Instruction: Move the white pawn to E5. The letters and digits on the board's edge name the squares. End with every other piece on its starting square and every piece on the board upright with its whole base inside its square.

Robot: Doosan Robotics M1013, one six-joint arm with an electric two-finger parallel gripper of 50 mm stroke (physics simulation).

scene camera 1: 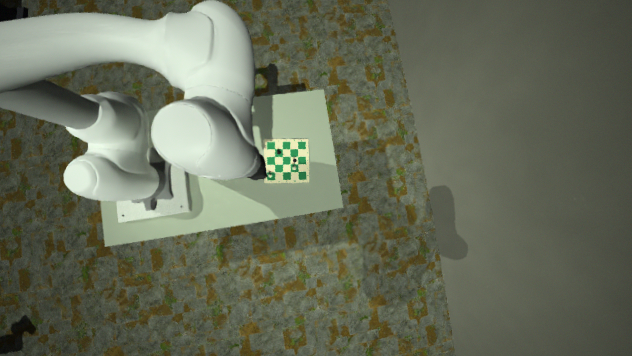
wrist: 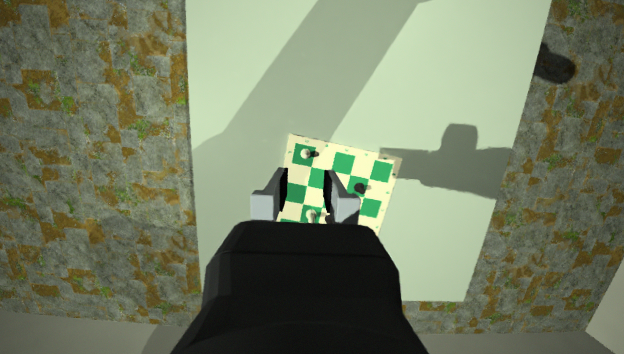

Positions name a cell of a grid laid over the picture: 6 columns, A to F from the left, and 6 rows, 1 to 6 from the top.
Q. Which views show the chessboard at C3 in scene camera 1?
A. Scene camera 1 and the wrist view: all of them.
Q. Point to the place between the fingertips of the gripper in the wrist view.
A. C4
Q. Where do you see a chessboard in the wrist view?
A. At D3
